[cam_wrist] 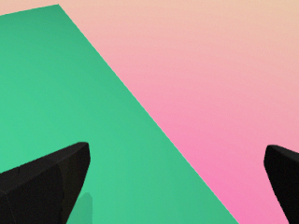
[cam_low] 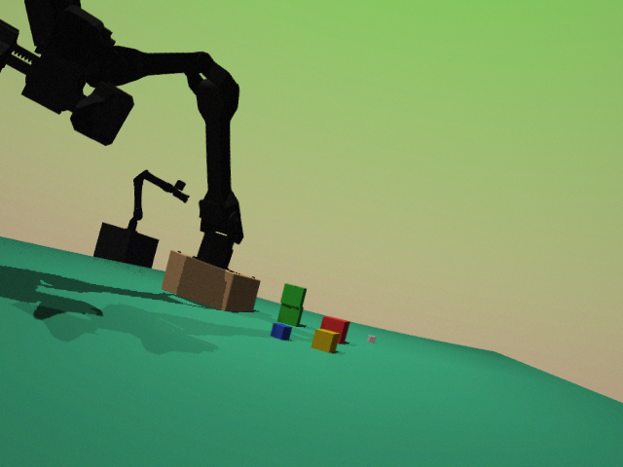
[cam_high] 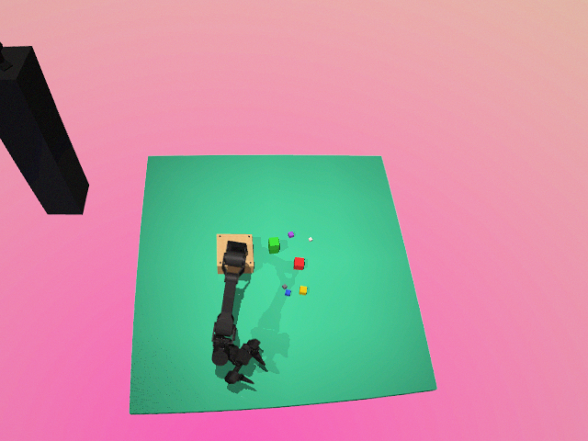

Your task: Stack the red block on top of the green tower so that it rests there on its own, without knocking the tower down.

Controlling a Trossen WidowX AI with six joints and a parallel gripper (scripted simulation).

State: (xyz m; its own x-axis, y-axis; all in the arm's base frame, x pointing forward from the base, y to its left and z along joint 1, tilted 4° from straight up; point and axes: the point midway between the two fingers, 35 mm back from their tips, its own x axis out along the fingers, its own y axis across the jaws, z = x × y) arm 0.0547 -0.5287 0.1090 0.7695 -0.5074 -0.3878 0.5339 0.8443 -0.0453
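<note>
Right now my gripper tip is 210 mm short of the red block, 540 mm to the right of it and 160 mm above it. Round my gripper tip: small grey cube (140 mm ahead, 430 mm to the left, 170 mm below); yellow block (220 mm ahead, 400 mm to the left, 170 mm below); blue block (150 mm ahead, 400 mm to the left, 170 mm below).
</note>
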